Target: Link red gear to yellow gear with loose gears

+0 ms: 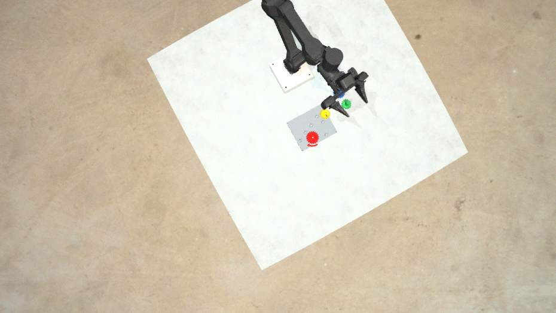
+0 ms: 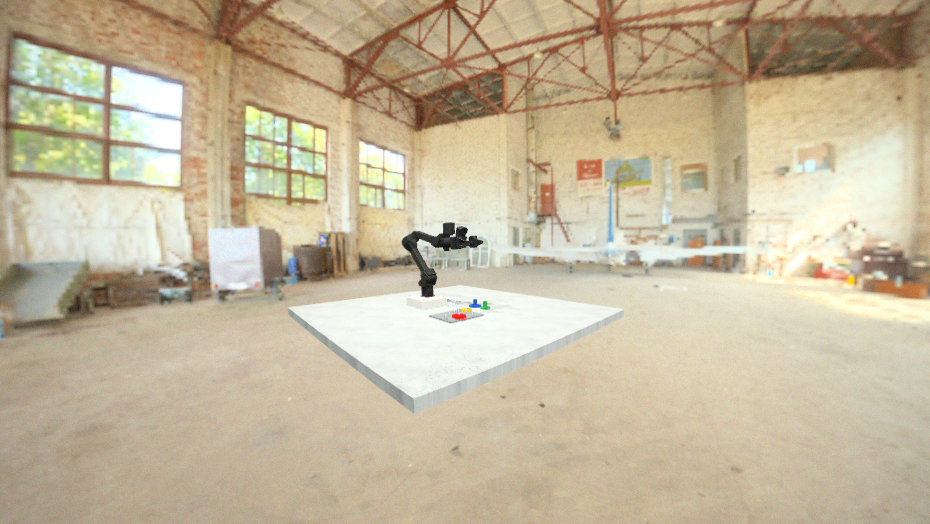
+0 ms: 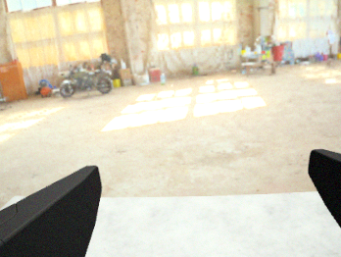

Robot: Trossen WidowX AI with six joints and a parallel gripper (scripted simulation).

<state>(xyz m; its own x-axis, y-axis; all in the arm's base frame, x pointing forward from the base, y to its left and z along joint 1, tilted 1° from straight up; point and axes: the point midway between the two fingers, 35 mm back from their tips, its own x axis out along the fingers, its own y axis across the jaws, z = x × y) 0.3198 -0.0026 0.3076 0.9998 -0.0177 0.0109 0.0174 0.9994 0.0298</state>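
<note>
My gripper tip is now 110 mm past the large blue gear, 130 mm to the right of it and 340 mm above it. Also, from my gripper tip: red gear 10 mm behind, 130 mm to the right, 340 mm below; then small green gear 40 mm behind, 120 mm to the left, 340 mm below.
</note>
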